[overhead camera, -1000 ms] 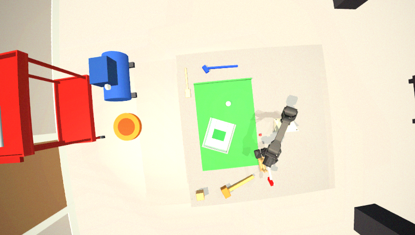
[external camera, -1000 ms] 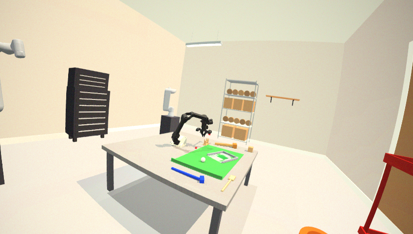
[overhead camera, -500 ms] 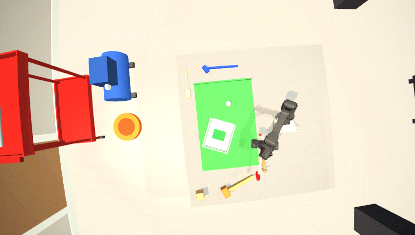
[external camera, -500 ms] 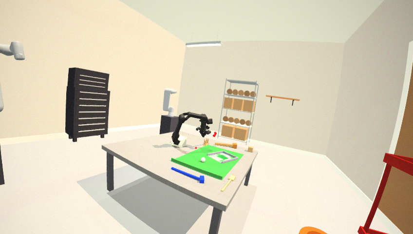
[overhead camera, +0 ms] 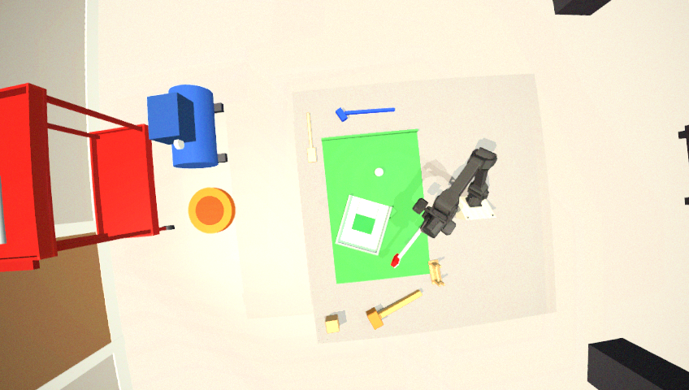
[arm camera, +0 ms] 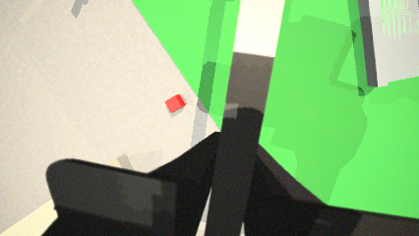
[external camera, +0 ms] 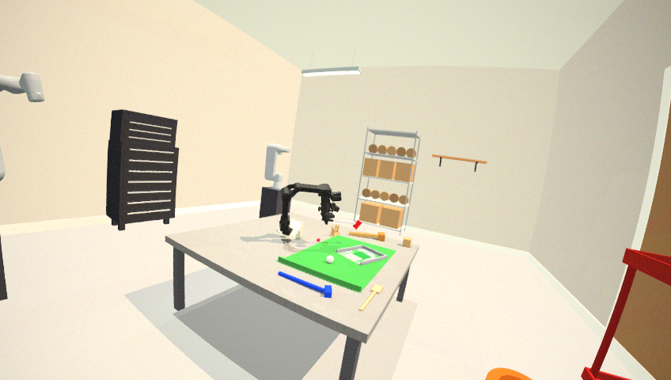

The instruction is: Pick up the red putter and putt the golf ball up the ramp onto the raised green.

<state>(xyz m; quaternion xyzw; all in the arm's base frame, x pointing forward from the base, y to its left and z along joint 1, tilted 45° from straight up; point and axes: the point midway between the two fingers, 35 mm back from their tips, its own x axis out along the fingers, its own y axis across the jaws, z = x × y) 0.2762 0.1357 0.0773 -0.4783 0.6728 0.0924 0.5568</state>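
The red putter lies 90 mm to the left of my gripper tip, 70 mm ahead of it and 20 mm above it. Round my gripper tip: small wooden stand 290 mm to the left, 110 mm below, 70 mm behind; then small red cube 140 mm below, 70 mm behind, 40 mm to the left; then white golf ball 230 mm to the right, 180 mm ahead, 120 mm below.
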